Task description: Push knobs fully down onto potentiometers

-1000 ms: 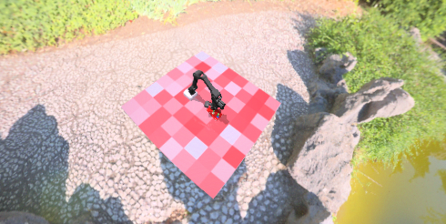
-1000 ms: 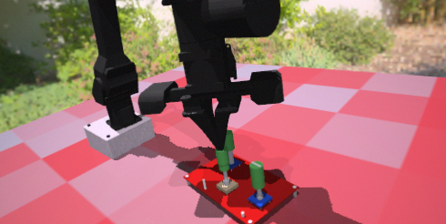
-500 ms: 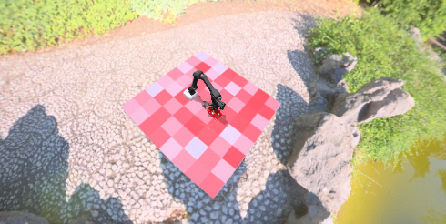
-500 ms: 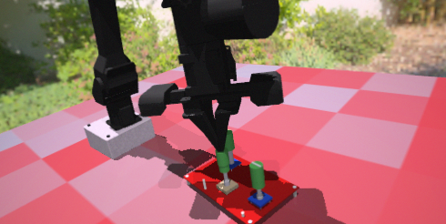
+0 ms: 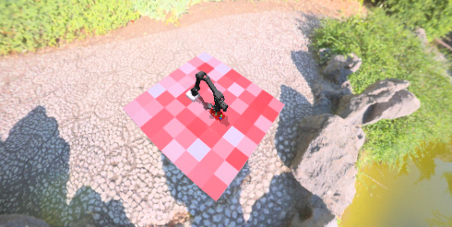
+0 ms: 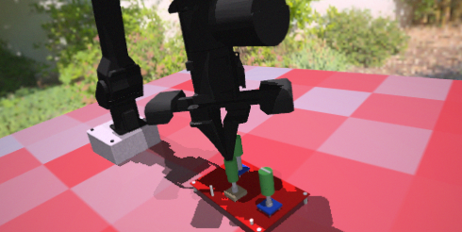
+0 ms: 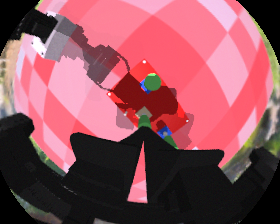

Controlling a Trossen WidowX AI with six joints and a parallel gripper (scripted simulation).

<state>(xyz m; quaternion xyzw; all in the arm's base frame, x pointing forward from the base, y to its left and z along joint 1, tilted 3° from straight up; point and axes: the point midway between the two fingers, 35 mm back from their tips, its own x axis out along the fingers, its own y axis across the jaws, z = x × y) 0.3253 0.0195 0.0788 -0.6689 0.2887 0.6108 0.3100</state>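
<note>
Now: the tan potentiometer 3 cm below my gripper tip. Also, from my gripper tip: blue potentiometer 6 cm ahead, 3 cm below, 1 cm to the left.
</note>
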